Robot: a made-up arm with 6 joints. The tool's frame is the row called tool.
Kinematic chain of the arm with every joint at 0, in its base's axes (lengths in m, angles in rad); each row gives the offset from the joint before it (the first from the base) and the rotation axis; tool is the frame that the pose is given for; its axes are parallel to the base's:
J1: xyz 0 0 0.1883 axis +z
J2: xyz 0 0 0 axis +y
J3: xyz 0 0 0.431 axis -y
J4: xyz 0 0 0 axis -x
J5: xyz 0.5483 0 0 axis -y
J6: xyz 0 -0.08 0 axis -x
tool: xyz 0 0 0
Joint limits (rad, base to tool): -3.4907..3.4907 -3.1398..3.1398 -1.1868..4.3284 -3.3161..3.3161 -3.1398..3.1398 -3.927..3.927
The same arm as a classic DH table. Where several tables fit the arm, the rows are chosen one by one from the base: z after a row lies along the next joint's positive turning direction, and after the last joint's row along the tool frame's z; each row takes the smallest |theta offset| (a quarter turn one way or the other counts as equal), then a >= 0, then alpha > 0; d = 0 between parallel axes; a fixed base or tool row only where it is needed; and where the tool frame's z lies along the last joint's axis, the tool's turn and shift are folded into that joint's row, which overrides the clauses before.
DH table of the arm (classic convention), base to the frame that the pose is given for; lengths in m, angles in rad. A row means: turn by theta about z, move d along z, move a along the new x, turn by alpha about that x. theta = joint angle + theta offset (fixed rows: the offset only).
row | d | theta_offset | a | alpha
J1 | 0.1883 | 0.0000 | 0.0000 | -1.5708
J2 | 0.0000 | -1.5708 | 0.4310 | 3.1416
J3 | 0.0000 | 0.0000 | 0.0000 | -1.5708
J4 | -0.5483 | 0.0000 | 0.0000 | 1.5708
J5 | 0.0800 | 0.0000 | 0.0000 | -1.5708
J6 | 0.0000 | 1.5708 | 0.0000 | 1.5708
tool (fixed) | 0.0000 | -1.5708 | 0.0000 | 0.0000
Joint limits (rad, base to tool): -3.4907..3.4907 -3.1398..3.1398 -1.1868..4.3284 -3.3161..3.3161 -3.1398..3.1398 -3.9270..3.9270

